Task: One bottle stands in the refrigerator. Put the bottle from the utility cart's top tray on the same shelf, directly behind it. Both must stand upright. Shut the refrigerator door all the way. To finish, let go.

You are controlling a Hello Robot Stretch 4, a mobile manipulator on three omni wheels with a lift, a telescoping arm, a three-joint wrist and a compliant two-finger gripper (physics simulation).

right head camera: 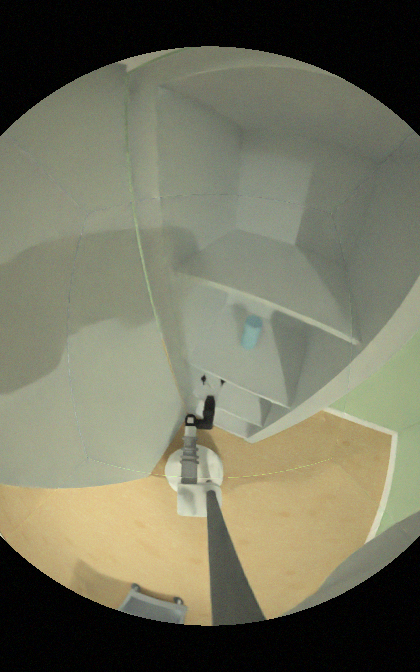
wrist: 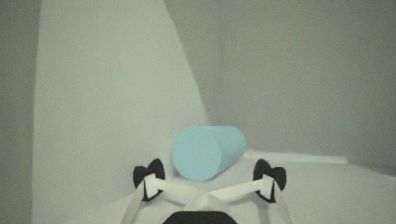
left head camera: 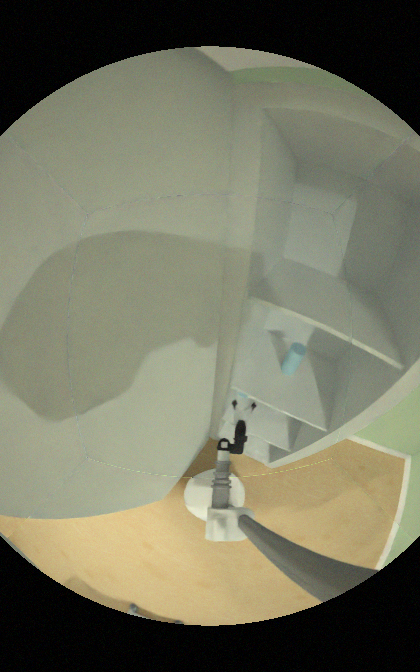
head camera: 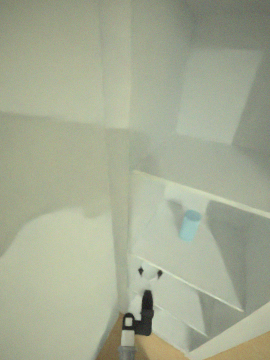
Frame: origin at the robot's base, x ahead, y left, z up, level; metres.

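Where they show: gripper, fingertip midpoint: point(wrist: 209, 172) point(head camera: 150, 268).
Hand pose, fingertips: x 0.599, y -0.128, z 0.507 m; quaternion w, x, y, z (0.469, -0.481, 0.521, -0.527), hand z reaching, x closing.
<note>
After its pixels a point has its place.
One light-blue bottle point(head camera: 190, 226) @[y -0.255, x 0.550, z 0.986 m] point(left head camera: 293, 359) point(right head camera: 251, 332) stands upright on a refrigerator shelf point(head camera: 212, 267) @[y -0.343, x 0.423, z 0.880 m] point(left head camera: 305, 397) point(right head camera: 260, 370). A second light-blue bottle shows in the wrist view point(wrist: 205, 152) @[y -0.127, x 0.631, z 0.525 m], lying on its side with one round end towards the camera. A small blue part of it point(left head camera: 242, 395) shows below that shelf's front edge in the left head view. My gripper point(head camera: 150, 272) @[y -0.128, x 0.599, z 0.507 m] point(left head camera: 244, 405) point(right head camera: 213, 381) point(wrist: 209, 172) @[y -0.128, x 0.599, z 0.507 m] is open and empty, in front of the lying bottle, at the compartment below the upright one. The refrigerator door point(head camera: 50, 175) @[y 0.147, x 0.320, z 1.375 m] point(left head camera: 125, 300) point(right head camera: 100, 280) stands open at the left.
An upper shelf point(head camera: 210, 165) @[y -0.239, x 0.531, z 1.299 m] point(left head camera: 320, 295) point(right head camera: 260, 265) lies above the upright bottle. The refrigerator's side wall bounds the compartments at the right. Part of a grey cart point(right head camera: 152, 607) shows on the wooden floor point(left head camera: 150, 565) point(right head camera: 125, 540) at the lower left.
</note>
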